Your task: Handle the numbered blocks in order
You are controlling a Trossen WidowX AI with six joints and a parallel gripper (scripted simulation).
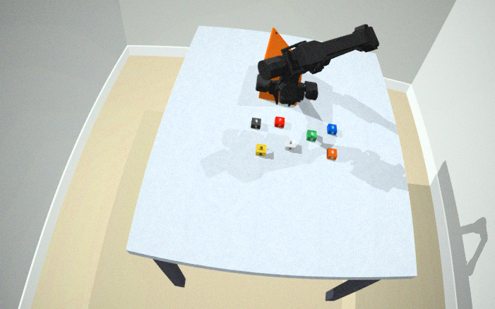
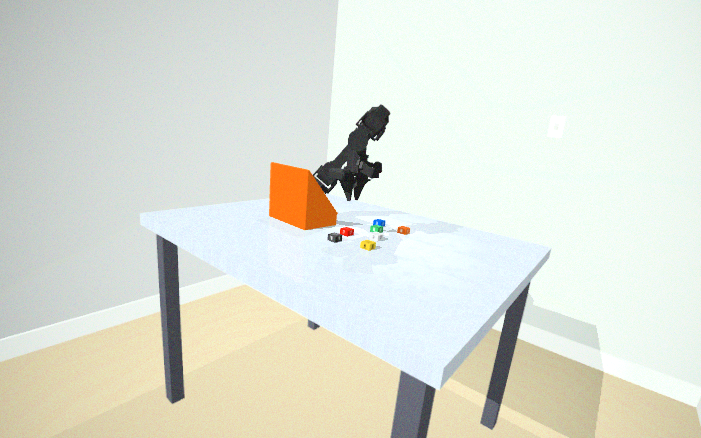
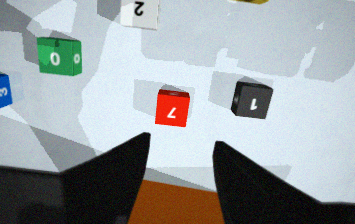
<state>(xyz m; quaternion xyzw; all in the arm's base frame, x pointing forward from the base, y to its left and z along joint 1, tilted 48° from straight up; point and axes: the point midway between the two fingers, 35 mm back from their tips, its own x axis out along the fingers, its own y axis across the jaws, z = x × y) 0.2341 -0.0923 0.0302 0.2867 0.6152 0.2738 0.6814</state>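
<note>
Now: gripper tip 2 cm past the red block and 10 cm above it. Round my gripper tip: yellow block 11 cm ahead, 5 cm to the right, 10 cm below; white block 7 cm ahead, 5 cm to the left, 10 cm below; black block 8 cm to the right, 10 cm below.
</note>
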